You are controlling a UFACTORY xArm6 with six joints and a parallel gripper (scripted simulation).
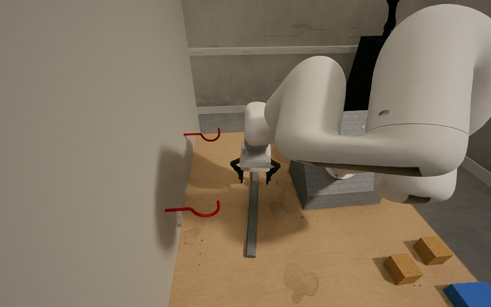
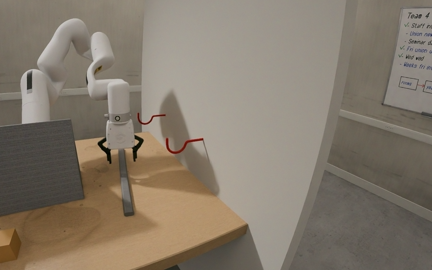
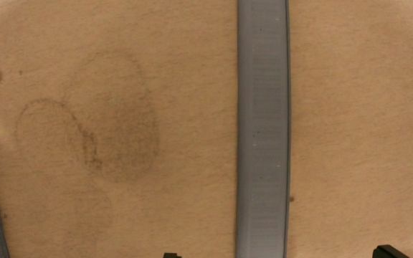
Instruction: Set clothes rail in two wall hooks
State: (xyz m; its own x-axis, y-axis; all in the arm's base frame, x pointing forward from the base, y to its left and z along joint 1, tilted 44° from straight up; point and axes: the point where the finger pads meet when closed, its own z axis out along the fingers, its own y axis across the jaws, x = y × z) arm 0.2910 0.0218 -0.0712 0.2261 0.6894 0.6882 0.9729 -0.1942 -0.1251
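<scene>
The grey clothes rail lies 60 mm below my hand. Also, from my hand: white wall (360 mm above, 280 mm ahead); then blue block (460 mm behind, 430 mm to the left, 50 mm below).
</scene>
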